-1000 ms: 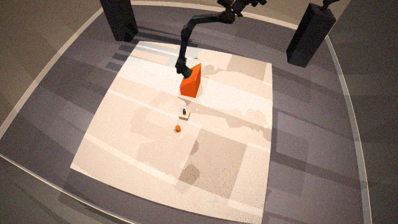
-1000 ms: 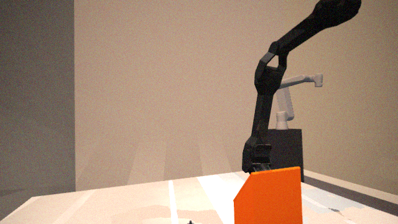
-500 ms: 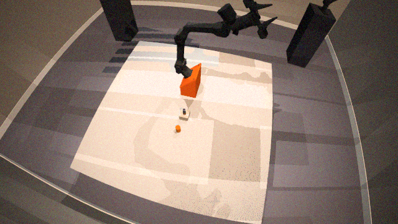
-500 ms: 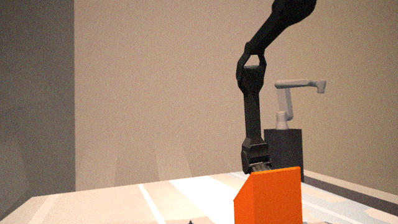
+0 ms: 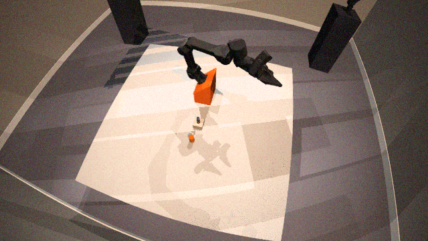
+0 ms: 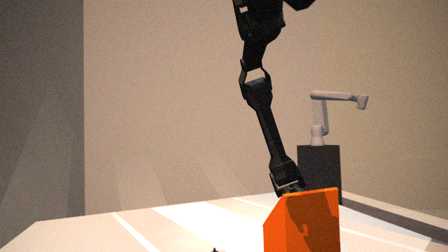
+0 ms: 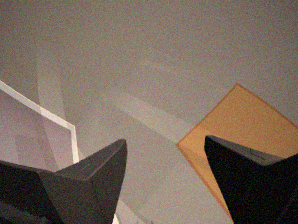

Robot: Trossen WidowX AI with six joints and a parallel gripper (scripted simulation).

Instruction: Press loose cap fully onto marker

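My gripper tip is now 60 mm short of the orange cap, 360 mm to the left of it and 540 mm above it.
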